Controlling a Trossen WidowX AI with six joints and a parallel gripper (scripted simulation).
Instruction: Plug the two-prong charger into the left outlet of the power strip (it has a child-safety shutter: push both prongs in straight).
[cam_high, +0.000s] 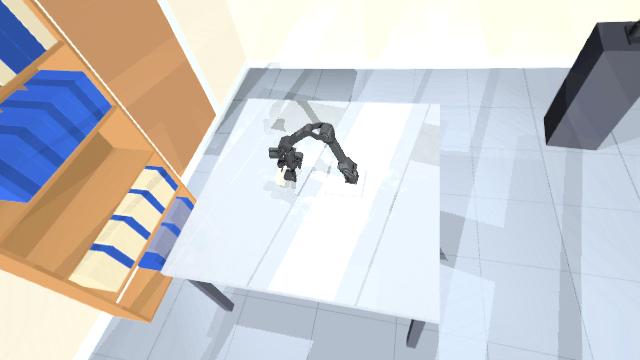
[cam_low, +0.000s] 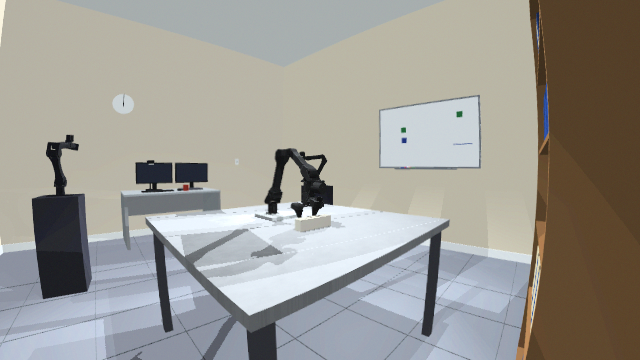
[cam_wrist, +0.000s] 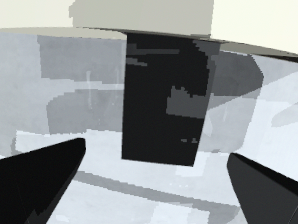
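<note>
My gripper tip is 50 mm short of the black two-prong charger and 10 mm below it.
</note>
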